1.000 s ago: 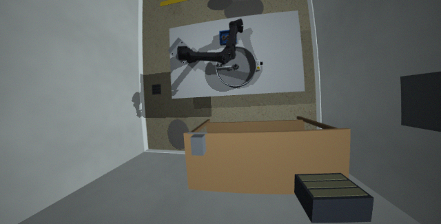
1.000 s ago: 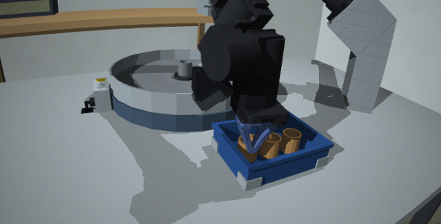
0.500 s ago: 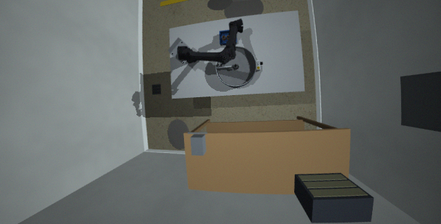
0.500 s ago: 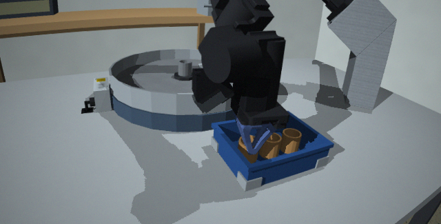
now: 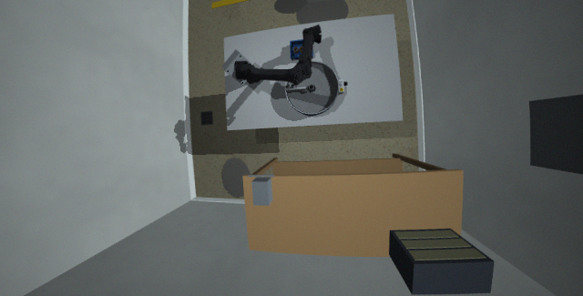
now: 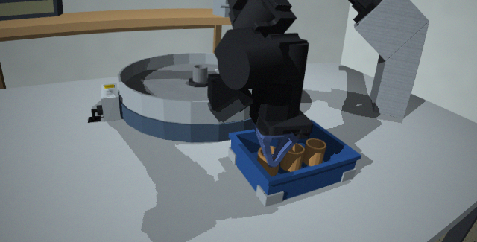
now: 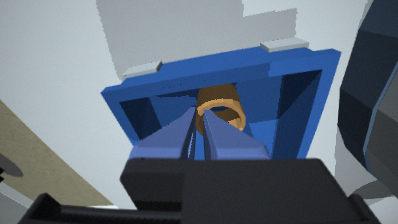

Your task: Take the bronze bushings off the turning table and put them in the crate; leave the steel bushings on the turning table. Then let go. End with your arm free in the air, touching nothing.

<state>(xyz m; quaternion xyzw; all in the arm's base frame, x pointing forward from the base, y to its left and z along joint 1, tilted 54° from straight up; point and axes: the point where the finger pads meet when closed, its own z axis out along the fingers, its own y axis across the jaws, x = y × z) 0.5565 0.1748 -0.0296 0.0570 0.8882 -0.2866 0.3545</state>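
Right now the crate is 6 cm behind my hand and 1 cm below it. Round my hand: turning table (6 cm behind, 35 cm to the right, 1 cm above).
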